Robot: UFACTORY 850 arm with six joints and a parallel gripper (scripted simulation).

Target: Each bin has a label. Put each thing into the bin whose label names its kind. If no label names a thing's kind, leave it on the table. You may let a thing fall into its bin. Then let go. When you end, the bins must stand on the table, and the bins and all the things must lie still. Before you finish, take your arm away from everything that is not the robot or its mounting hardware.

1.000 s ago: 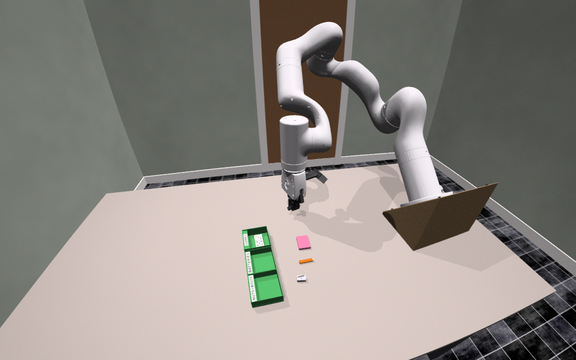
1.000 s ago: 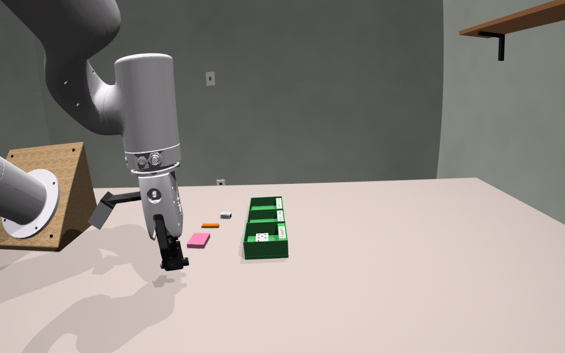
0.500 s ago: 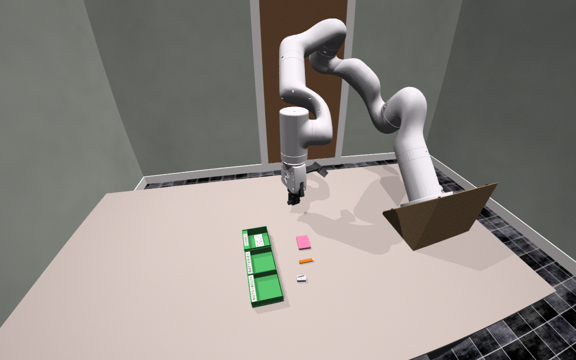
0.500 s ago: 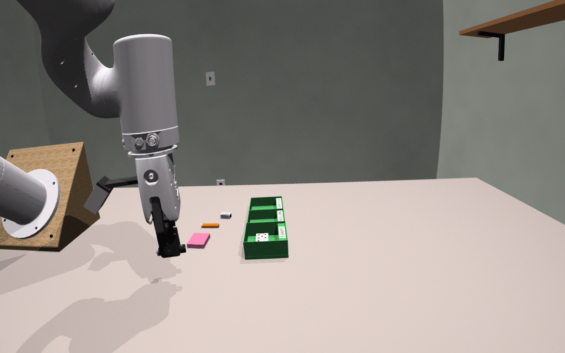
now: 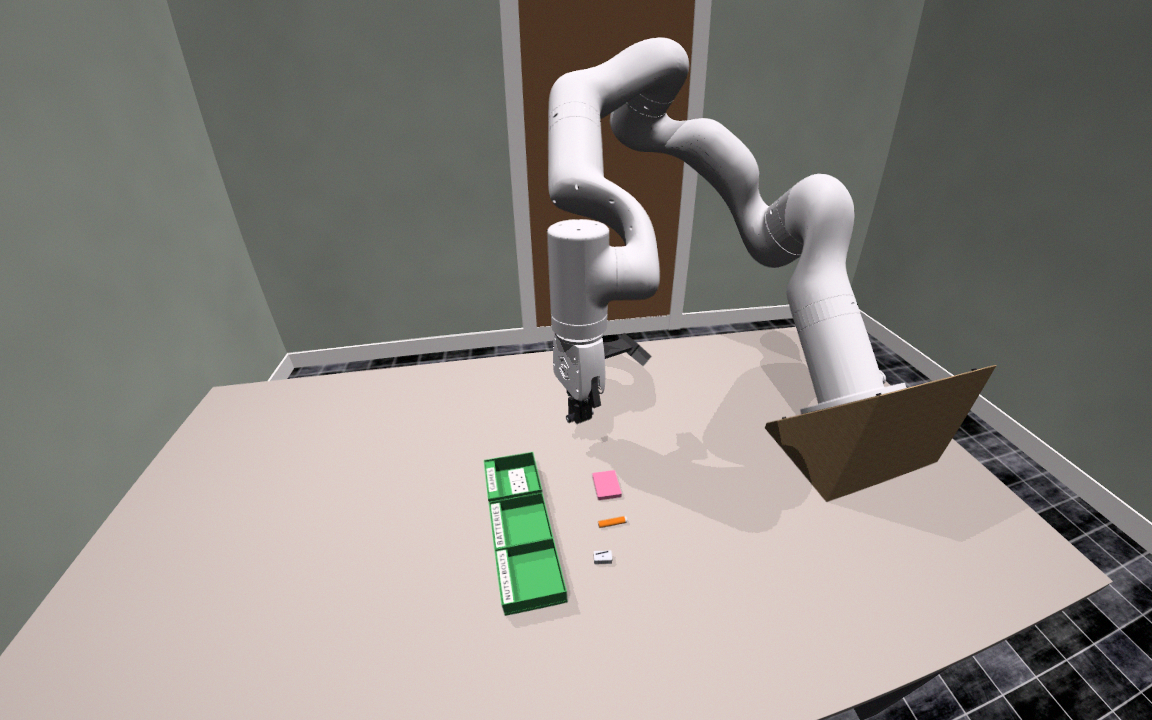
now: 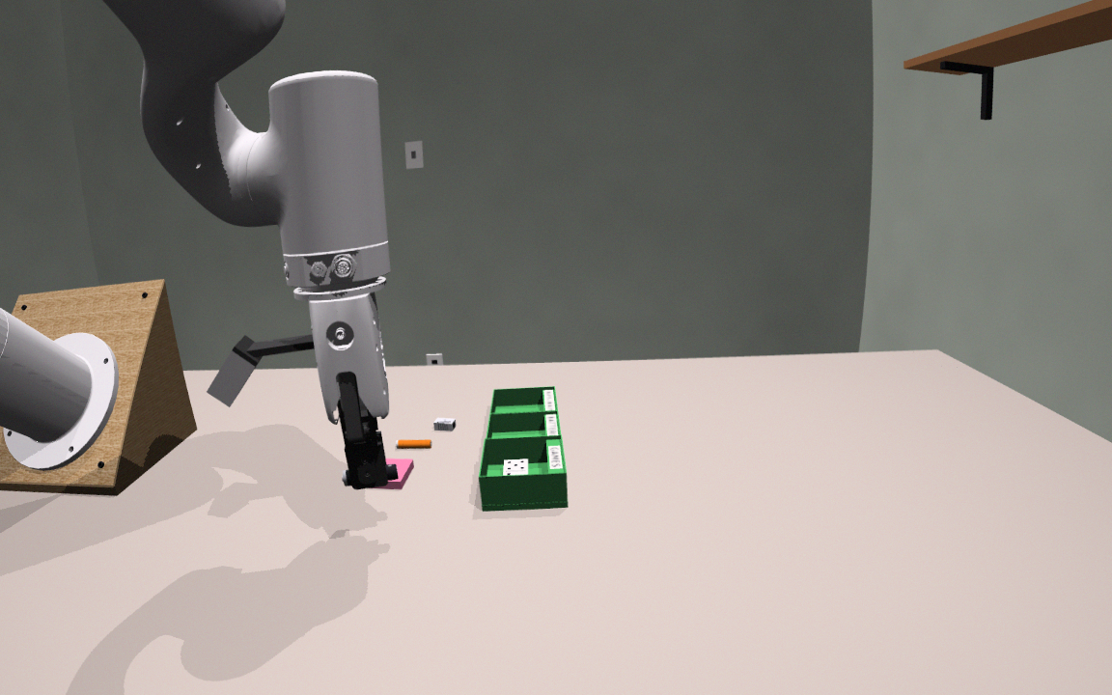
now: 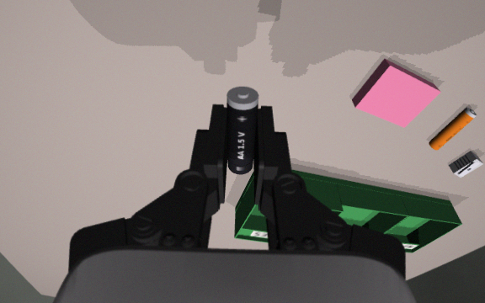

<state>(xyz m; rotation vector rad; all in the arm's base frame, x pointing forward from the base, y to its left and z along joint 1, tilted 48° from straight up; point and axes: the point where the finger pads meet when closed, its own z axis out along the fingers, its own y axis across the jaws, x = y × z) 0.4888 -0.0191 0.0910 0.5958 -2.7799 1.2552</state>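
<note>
The orange battery lies 30 mm behind my hand, 180 mm to the left of it and 80 mm below it. Also, from my hand: pink block 30 mm behind, 110 mm to the left, 80 mm below; then black battery 20 mm below; then pencil sharpener 240 mm to the left, 70 mm below.
</note>
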